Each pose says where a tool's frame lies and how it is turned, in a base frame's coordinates. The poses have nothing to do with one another.
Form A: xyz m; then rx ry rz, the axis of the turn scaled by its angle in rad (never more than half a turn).
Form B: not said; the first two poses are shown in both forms.
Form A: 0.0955 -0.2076 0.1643 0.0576 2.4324 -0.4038
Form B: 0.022 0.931 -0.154 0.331 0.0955 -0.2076 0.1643
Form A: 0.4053 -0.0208 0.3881 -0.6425 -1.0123 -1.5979
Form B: -0.270 -0.426 -0.673 0.541 0.4053 -0.0208 0.3881
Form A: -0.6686 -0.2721 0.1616 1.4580 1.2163 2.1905
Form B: 0.499 0.416 0.750 0.121 -0.6686 -0.2721 0.1616
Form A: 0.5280 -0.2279 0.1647 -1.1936 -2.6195 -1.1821
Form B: -0.384 -0.842 -0.380 0.015 0.5280 -0.2279 0.1647
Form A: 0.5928 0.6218 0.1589 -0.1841 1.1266 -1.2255
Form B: -0.082 0.500 -0.544 0.669 0.5928 0.6218 0.1589
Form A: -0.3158 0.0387 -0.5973 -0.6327 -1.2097 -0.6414
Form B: -0.287 -0.549 -0.291 0.729 -0.3158 0.0387 -0.5973
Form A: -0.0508 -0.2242 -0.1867 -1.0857 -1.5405 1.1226
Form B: -0.440 -0.625 0.455 0.456 -0.0508 -0.2242 -0.1867
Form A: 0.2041 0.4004 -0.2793 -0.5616 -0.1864 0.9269
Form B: -0.267 -0.089 0.440 0.853 0.2041 0.4004 -0.2793
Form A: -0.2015 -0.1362 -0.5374 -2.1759 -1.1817 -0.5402
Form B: -0.819 -0.445 -0.203 0.299 -0.2015 -0.1362 -0.5374
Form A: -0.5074 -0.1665 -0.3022 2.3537 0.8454 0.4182
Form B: 0.886 0.318 0.157 0.298 -0.5074 -0.1665 -0.3022
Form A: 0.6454 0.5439 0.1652 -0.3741 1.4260 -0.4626
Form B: -0.169 0.644 -0.209 0.716 0.6454 0.5439 0.1652
